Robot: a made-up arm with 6 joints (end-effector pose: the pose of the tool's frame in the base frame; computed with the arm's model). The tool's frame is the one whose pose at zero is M. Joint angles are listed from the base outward.
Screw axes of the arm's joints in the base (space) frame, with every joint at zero. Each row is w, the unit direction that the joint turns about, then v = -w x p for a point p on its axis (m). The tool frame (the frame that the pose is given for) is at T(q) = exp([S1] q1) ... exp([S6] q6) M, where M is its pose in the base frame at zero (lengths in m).
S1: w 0 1 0 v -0.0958 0.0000 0.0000
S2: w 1 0 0 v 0.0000 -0.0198 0.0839
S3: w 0 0 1 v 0.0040 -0.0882 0.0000
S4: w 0 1 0 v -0.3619 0.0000 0.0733
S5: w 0 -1 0 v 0.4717 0.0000 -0.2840
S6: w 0 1 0 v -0.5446 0.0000 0.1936
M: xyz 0.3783 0.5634 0.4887 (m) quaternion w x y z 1 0 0 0
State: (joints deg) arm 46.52 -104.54 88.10 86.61 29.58 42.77
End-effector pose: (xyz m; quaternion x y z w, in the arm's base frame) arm -0.5268 -0.0018 0.2437 0.6989 -0.5803 -0.1254 0.3989
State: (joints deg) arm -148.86 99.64 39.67 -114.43 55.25 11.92
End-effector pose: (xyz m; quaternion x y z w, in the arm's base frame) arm 0.3458 -0.6952 -0.2625 -0.7335 0.0410 -0.1625 0.6587
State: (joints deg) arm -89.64 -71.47 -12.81 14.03 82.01 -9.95
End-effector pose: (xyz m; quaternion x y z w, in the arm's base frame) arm 0.5004 0.6238 0.5077 -0.5681 -0.8090 -0.1493 0.0226
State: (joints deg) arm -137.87 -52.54 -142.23 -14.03 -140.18 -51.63
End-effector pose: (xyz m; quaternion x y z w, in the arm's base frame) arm -0.5138 -0.1014 -0.1488 0.8547 -0.5088 0.0991 0.0271
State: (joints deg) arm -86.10 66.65 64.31 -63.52 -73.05 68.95
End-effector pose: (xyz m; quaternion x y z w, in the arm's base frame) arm -0.3279 -0.4656 -0.3483 -0.3783 -0.3387 0.5206 0.6864
